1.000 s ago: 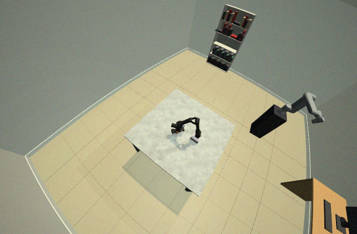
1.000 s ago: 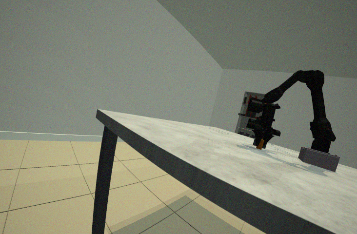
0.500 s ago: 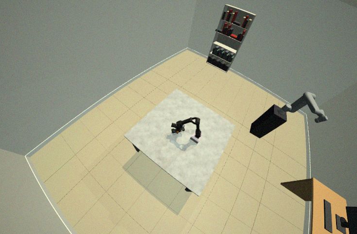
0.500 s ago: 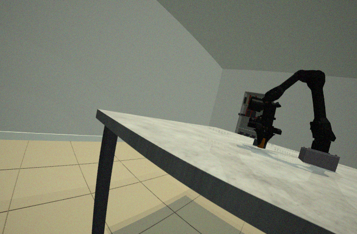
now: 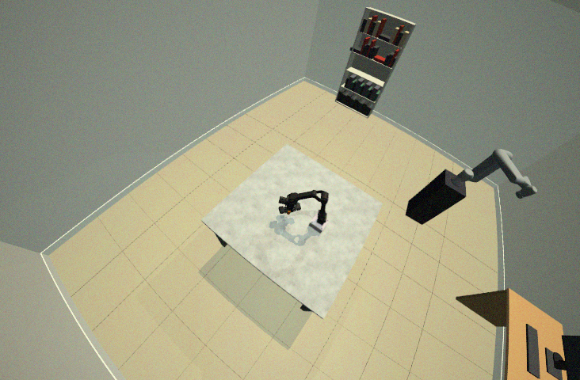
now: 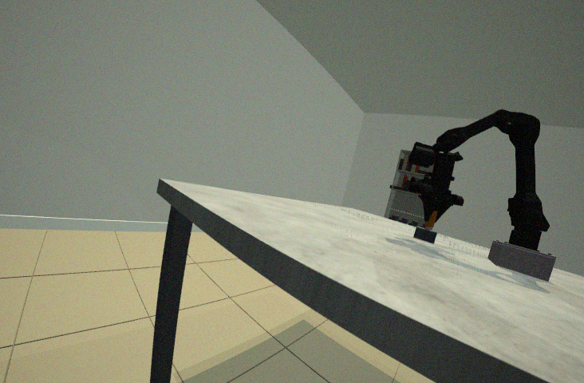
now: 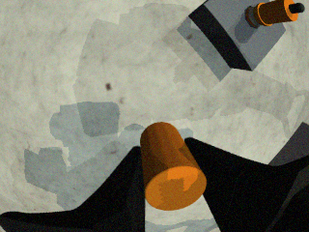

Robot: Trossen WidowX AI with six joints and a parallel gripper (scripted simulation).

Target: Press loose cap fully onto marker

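The holder block lies 130 mm to the right of my gripper tip and 50 mm below it. From my gripper tip the other things lie so: orange cap 10 mm above.
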